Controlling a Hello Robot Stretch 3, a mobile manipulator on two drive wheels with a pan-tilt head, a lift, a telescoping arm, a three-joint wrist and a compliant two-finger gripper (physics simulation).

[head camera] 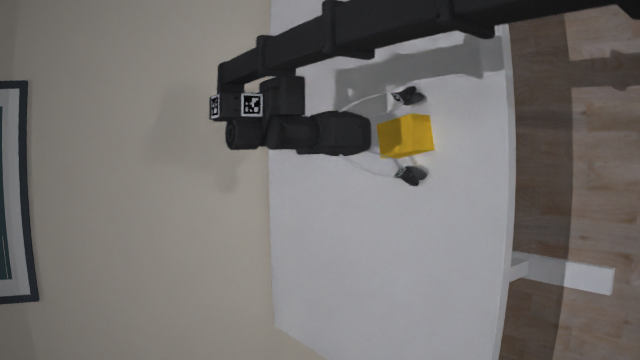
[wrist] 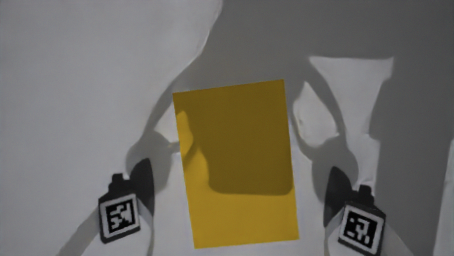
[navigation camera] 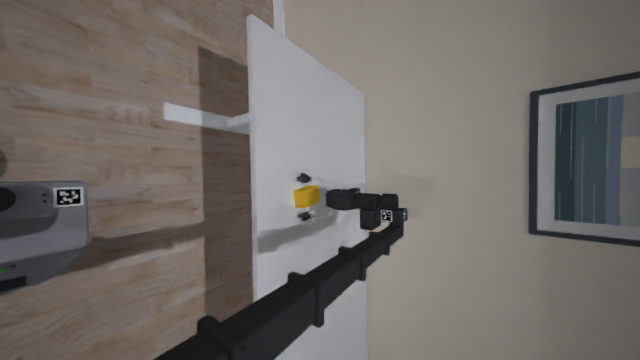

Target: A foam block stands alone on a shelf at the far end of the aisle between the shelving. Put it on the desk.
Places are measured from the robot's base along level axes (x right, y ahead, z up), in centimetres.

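Pixels of known places: gripper, fingertip midpoint: (head camera: 422,135) (navigation camera: 298,196).
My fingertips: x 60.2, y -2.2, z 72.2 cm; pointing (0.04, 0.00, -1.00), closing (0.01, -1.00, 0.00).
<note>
Behind a point stands the place of what it marks.
The yellow foam block (head camera: 406,136) {x 59.7, y -2.0, z 76.5 cm} (navigation camera: 306,196) {x 59.3, y -1.8, z 76.5 cm} (wrist: 237,165) rests on the white desk (head camera: 390,250) {x 68.6, y 19.0, z 72.0 cm} (navigation camera: 305,110) {x 65.2, y 29.7, z 72.0 cm}, nearer its front edge than the wall. My gripper (head camera: 412,135) {x 60.2, y -2.2, z 72.3 cm} (navigation camera: 304,197) {x 60.2, y -2.2, z 72.3 cm} (wrist: 238,182) {x 60.2, y -2.2, z 72.3 cm} is open around the block. One fingertip stands on each side, with a gap between each fingertip and the block in the wrist view. The block is slightly turned between the fingers, and the gripper's shadow falls across it.
The black telescoping arm (head camera: 390,27) {x 28.7, y -8.7, z 107.5 cm} (navigation camera: 300,295) {x 20.2, y -8.4, z 107.2 cm} reaches over the desk. A beige wall (head camera: 150,225) {x 120.5, y 18.5, z 106.1 cm} (navigation camera: 450,125) {x 120.5, y 27.4, z 113.8 cm} with a framed picture (head camera: 31,200) {x 120.5, y 10.5, z 138.9 cm} (navigation camera: 534,160) {x 118.3, y 9.5, z 140.9 cm} stands behind the desk. The wooden floor (head camera: 605,200) {x 50.4, y 13.9, z 0.0 cm} (navigation camera: 125,165) {x 30.5, y 11.0, z 0.0 cm} and my base (navigation camera: 45,230) {x 8.4, y -9.9, z 16.0 cm} lie on the desk's front side.
</note>
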